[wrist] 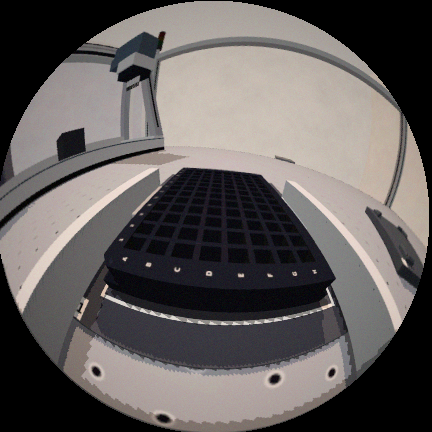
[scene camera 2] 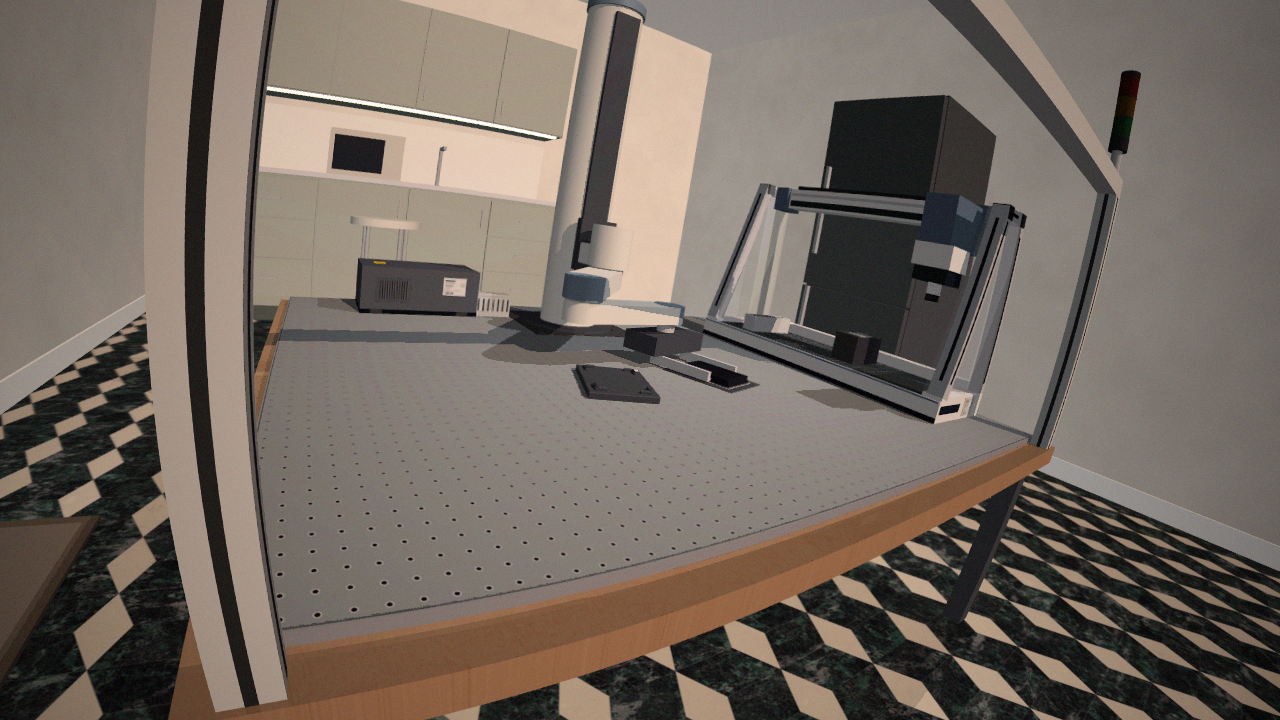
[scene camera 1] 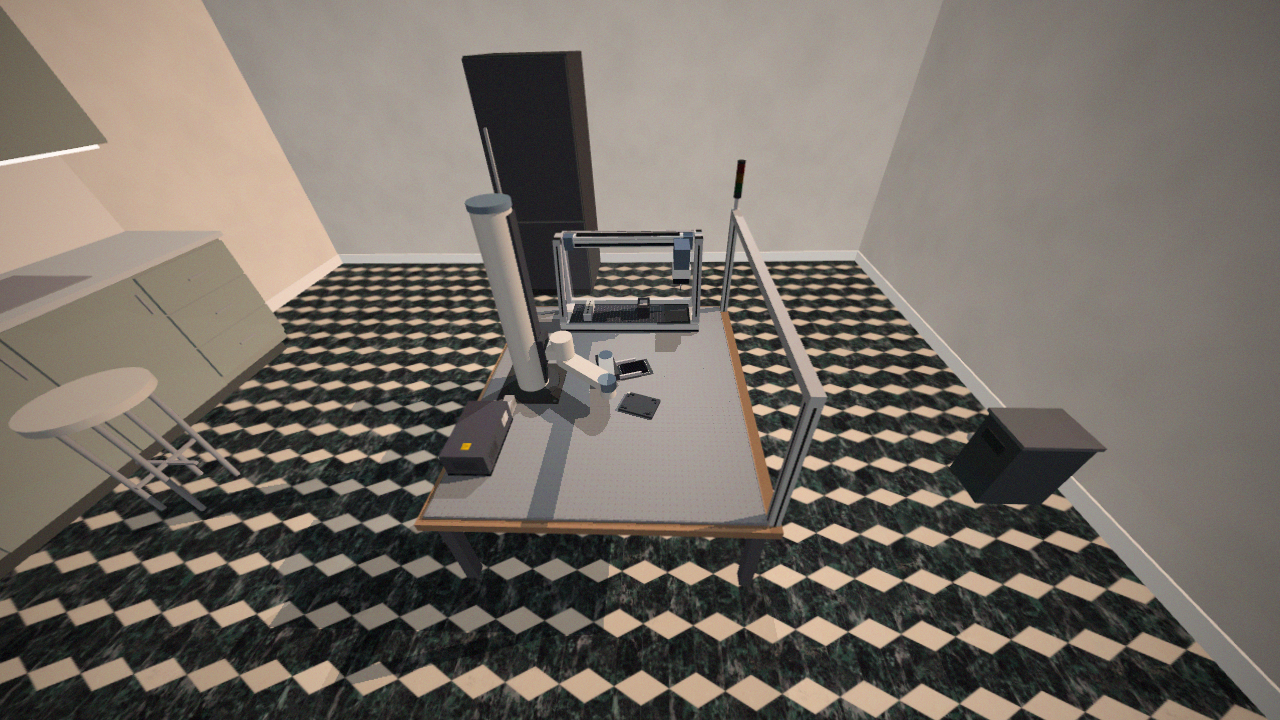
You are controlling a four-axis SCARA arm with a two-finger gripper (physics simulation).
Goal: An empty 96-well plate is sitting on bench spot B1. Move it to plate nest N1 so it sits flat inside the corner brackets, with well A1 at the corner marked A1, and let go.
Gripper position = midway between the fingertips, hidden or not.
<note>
In view: my gripper (scene camera 2: 722, 373), a black 96-well plate (wrist: 219, 240), a dark control box (scene camera 1: 480, 422), a bench spot B1 (wrist: 211, 346) and a frame rail (scene camera 1: 810, 386).
My gripper is seen too in the wrist view (wrist: 222, 182).
</note>
